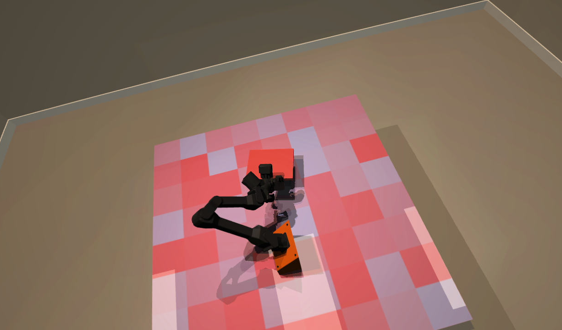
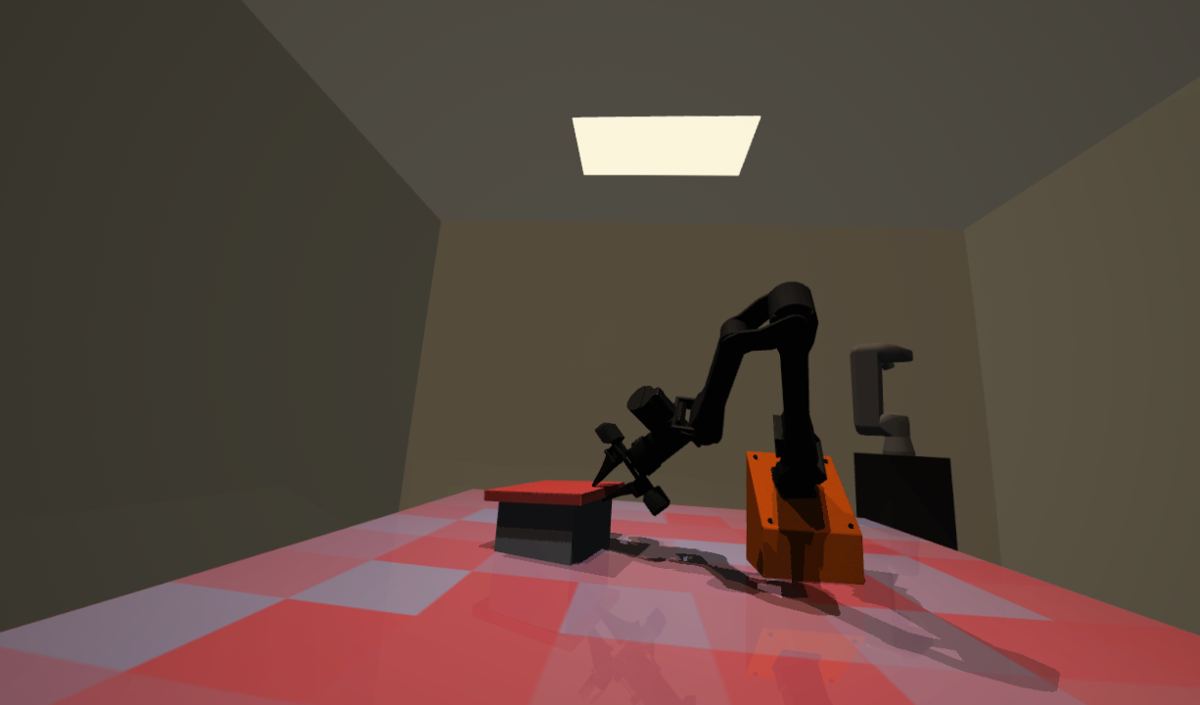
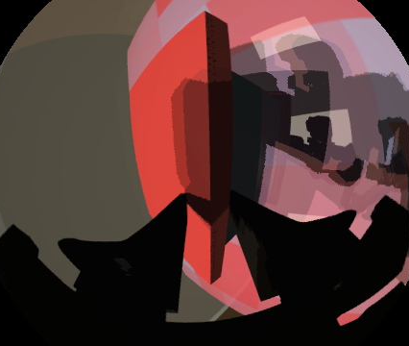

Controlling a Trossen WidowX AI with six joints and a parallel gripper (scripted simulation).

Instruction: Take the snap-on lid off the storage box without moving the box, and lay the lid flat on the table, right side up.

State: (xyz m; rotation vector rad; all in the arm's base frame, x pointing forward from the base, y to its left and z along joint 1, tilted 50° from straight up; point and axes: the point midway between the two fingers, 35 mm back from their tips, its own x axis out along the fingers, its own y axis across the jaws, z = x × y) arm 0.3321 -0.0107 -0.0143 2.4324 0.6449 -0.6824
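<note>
My gripper tip is now 70 mm short of the lid and 30 mm to the left of it. Round my gripper tip: storage box: 70 mm ahead, 50 mm below, 30 mm to the right.
</note>
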